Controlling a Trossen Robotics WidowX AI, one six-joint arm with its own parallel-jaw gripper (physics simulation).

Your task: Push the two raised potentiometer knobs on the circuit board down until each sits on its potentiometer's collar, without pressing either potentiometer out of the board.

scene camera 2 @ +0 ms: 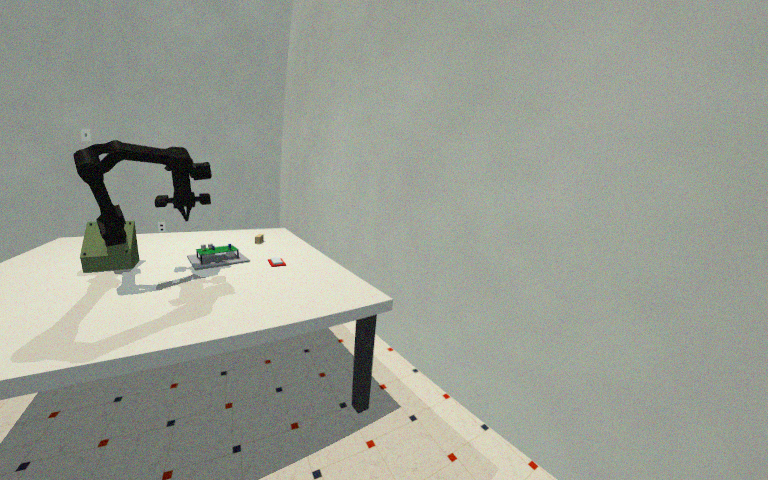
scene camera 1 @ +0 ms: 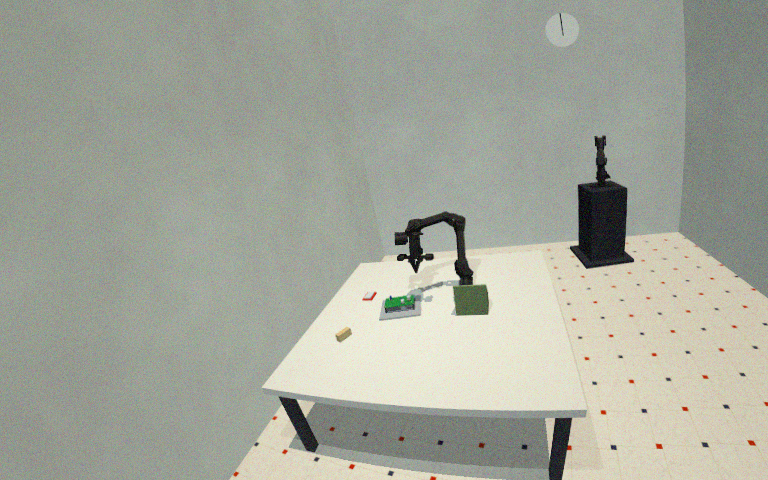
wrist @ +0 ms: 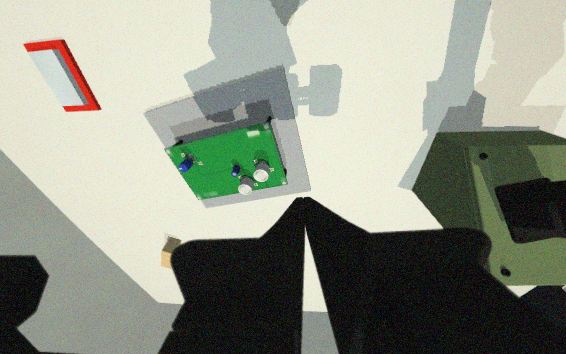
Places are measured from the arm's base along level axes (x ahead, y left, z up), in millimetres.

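Pixels of known places: gripper, fingertip midpoint: (scene camera 2: pixel 187 221) (scene camera 1: pixel 416 273) (wrist: pixel 302 203); arm's base, link origin: (scene camera 2: pixel 115 237) (scene camera 1: pixel 466 289) (wrist: pixel 530 209).
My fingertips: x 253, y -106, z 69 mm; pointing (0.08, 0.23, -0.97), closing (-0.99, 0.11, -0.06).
For each thing: its top centre in the pictures, then the offset to it from my fingertips. Level surfaces: height alone.
- green circuit board, surface height: dz -137 mm
- red-edged tray, top centre: (wrist: pixel 57 80) (scene camera 2: pixel 276 260) (scene camera 1: pixel 369 294) dy -115, dx +325, dz -168 mm
- tan block, top centre: (wrist: pixel 166 260) (scene camera 1: pixel 342 331) (scene camera 2: pixel 259 235) dy +285, dx +368, dz -142 mm
The green circuit board (scene camera 1: pixel 396 302) (scene camera 2: pixel 223 249) (wrist: pixel 220 150) stands on short posts above a grey base plate (scene camera 1: pixel 399 315) (scene camera 2: pixel 226 262) (wrist: pixel 300 165). Two grey potentiometer knobs with pale tops stand side by side near one end of the board: one knob (wrist: pixel 261 172) and the other knob (wrist: pixel 245 186). The gaps between knobs and collars are too small to tell. My gripper (scene camera 1: pixel 416 271) (scene camera 2: pixel 187 219) (wrist: pixel 302 203) is shut and empty, pointing down. It hangs well above the table, off the knob end of the board in the wrist view, touching nothing.
Two blue parts (wrist: pixel 186 165) (wrist: pixel 235 170) stand on the board. A red-edged tray (scene camera 1: pixel 369 296) (scene camera 2: pixel 276 262) (wrist: pixel 82 80) and a tan block (scene camera 1: pixel 343 333) (scene camera 2: pixel 259 238) (wrist: pixel 167 259) lie on the table. A green box (scene camera 1: pixel 471 300) (scene camera 2: pixel 109 257) (wrist: pixel 430 180) is at the arm's base.
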